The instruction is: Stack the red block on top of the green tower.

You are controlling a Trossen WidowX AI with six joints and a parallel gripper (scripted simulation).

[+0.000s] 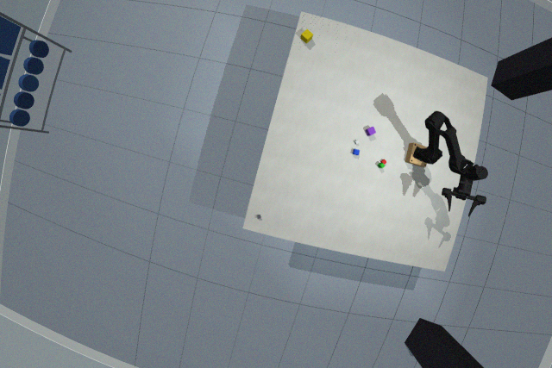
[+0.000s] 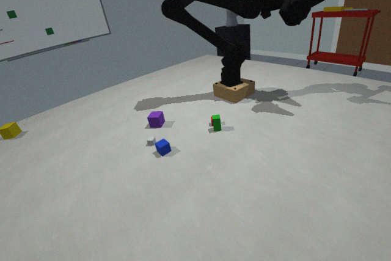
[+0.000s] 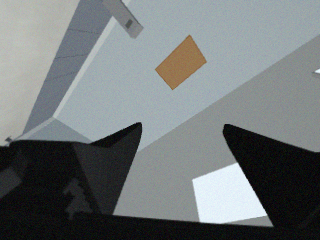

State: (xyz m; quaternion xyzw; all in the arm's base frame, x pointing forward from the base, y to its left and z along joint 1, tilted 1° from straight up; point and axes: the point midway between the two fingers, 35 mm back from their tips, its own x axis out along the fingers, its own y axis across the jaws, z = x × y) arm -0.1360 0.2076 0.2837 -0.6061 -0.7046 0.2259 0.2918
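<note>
Right now the red block is 320 mm below my gripper tip, 310 mm ahead of it and 110 mm to the right of it. Round my gripper tip: blue block (480 mm ahead, 320 mm below, 90 mm to the right); then white block (500 mm ahead, 330 mm below, 140 mm to the right); then purple block (450 mm ahead, 320 mm below, 230 mm to the right).
</note>
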